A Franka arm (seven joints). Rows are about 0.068 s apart.
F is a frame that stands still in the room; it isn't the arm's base.
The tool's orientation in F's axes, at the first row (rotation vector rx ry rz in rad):
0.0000, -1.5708, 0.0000
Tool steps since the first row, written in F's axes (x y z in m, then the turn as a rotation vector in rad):
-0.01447, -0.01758, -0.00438, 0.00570, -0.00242, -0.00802
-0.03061, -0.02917, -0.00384, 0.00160, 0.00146, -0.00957
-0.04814, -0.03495, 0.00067, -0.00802, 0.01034, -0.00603
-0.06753, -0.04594, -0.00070, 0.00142, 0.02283, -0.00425
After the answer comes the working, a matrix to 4 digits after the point.
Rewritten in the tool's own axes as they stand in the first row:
-0.00438, -0.01758, 0.01447, -0.00802, -0.00242, -0.00570
-0.00384, -0.02917, 0.03061, -0.00957, 0.00146, -0.00160
0.00067, -0.03495, 0.04814, -0.00603, 0.01034, 0.00802
-0.00070, -0.04594, 0.06753, -0.00425, 0.02283, -0.00142

The tool's axes in the first row as the columns of a matrix, in F's axes (rounded; the answer above uses it unrounded):
0.0000, 0.0000, -1.0000
0.0000, 1.0000, 0.0000
1.0000, 0.0000, 0.0000

